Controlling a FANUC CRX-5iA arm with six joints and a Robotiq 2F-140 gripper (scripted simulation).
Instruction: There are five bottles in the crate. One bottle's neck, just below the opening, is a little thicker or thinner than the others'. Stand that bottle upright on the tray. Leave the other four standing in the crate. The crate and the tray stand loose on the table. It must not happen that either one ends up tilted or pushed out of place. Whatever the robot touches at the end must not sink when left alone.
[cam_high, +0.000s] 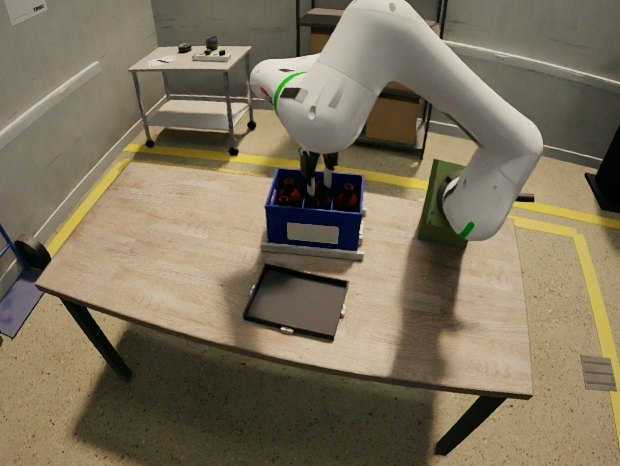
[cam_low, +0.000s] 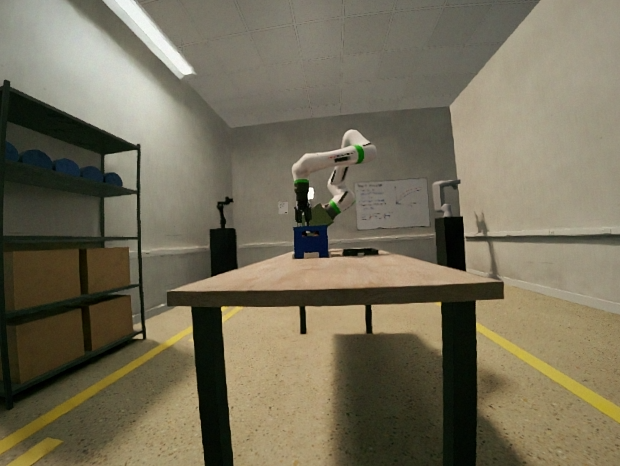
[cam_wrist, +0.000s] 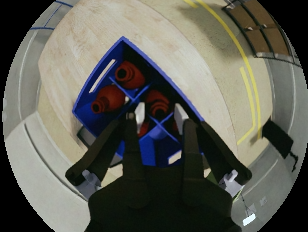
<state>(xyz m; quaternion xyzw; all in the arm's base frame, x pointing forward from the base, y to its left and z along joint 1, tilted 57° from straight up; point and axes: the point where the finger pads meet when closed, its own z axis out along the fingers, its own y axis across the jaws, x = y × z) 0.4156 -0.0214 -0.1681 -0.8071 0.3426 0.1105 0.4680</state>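
Right now my hand is 90 mm above the bottle. The rest, counted from my hand: dark tray: 320 mm to the left, 160 mm below; blue crate: 40 mm to the left, 90 mm below.
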